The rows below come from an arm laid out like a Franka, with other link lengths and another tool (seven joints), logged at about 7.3 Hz.
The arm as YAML. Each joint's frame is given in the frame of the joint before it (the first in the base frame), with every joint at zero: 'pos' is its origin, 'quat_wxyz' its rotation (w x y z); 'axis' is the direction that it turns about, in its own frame. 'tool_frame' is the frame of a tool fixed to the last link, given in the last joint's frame.
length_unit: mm
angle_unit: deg
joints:
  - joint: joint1
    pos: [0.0, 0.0, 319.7]
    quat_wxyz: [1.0, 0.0, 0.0, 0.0]
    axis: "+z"
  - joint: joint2
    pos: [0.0, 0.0, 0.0]
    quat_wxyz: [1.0, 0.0, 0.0, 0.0]
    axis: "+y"
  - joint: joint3
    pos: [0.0, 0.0, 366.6]
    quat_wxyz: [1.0, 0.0, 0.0, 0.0]
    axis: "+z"
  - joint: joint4
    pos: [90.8, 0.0, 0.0]
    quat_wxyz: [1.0, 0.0, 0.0, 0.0]
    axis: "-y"
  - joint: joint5
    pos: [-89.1, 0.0, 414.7]
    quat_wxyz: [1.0, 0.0, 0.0, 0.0]
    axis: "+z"
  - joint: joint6
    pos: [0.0, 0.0, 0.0]
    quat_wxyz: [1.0, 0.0, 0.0, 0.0]
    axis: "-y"
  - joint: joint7
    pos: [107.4, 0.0, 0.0]
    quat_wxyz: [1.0, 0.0, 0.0, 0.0]
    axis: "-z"
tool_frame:
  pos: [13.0, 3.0, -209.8]
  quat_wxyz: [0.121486, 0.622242, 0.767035, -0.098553]
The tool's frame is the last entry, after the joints.
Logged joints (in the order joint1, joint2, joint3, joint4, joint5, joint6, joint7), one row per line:
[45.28, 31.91, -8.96, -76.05, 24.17, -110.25, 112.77]
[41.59, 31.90, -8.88, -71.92, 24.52, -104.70, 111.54]
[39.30, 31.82, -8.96, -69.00, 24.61, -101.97, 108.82]
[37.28, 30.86, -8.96, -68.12, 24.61, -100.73, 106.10]
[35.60, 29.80, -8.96, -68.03, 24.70, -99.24, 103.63]
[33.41, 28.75, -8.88, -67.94, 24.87, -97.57, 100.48]
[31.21, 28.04, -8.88, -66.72, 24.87, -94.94, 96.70]
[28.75, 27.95, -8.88, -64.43, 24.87, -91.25, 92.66]
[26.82, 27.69, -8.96, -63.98, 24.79, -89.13, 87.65]
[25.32, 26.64, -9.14, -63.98, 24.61, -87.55, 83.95]
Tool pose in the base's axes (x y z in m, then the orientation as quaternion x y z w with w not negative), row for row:
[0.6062, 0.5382, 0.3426, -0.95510, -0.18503, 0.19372, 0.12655]
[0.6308, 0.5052, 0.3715, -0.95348, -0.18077, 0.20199, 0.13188]
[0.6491, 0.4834, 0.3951, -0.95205, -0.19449, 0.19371, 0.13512]
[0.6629, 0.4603, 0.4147, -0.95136, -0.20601, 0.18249, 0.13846]
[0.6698, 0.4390, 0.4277, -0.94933, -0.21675, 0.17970, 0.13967]
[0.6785, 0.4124, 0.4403, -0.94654, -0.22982, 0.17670, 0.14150]
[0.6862, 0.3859, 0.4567, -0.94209, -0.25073, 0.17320, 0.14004]
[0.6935, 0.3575, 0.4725, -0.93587, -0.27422, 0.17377, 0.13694]
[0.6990, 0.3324, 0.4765, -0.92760, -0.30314, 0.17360, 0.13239]
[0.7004, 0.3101, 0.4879, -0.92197, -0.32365, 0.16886, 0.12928]
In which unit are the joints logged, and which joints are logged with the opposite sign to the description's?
The joints are logged in degrees. Opposite sign: joint6.
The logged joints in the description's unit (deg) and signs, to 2 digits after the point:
[45.28, 31.91, -8.96, -76.05, 24.17, 110.25, 112.77]
[41.59, 31.90, -8.88, -71.92, 24.52, 104.70, 111.54]
[39.30, 31.82, -8.96, -69.00, 24.61, 101.97, 108.82]
[37.28, 30.86, -8.96, -68.12, 24.61, 100.73, 106.10]
[35.60, 29.80, -8.96, -68.03, 24.70, 99.24, 103.63]
[33.41, 28.75, -8.88, -67.94, 24.87, 97.57, 100.48]
[31.21, 28.04, -8.88, -66.72, 24.87, 94.94, 96.70]
[28.75, 27.95, -8.88, -64.43, 24.87, 91.25, 92.66]
[26.82, 27.69, -8.96, -63.98, 24.79, 89.13, 87.65]
[25.32, 26.64, -9.14, -63.98, 24.61, 87.55, 83.95]

